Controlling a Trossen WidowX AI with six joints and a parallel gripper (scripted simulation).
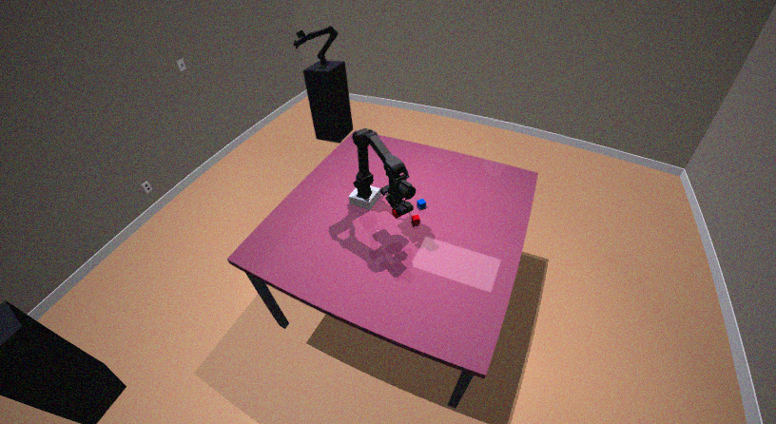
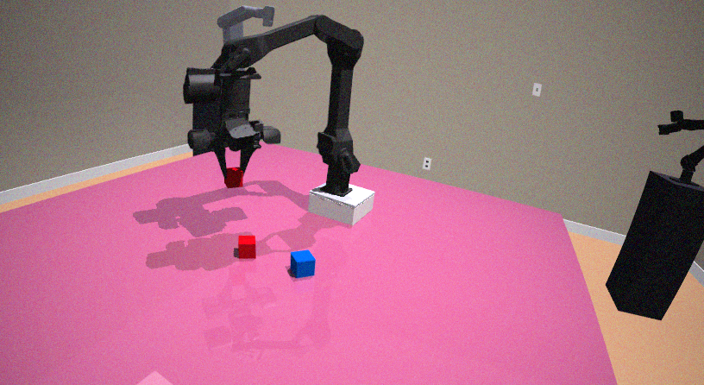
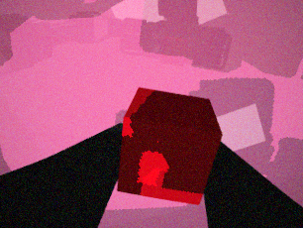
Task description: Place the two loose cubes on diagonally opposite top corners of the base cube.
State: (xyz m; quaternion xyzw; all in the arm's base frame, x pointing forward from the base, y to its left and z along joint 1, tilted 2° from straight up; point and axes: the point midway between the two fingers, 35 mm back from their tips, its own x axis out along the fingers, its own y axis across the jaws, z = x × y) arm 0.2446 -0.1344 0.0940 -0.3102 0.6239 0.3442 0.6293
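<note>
The blue cube is 200 mm to the left of my gripper tip, 110 mm below it and 50 mm ahead of it.
</note>
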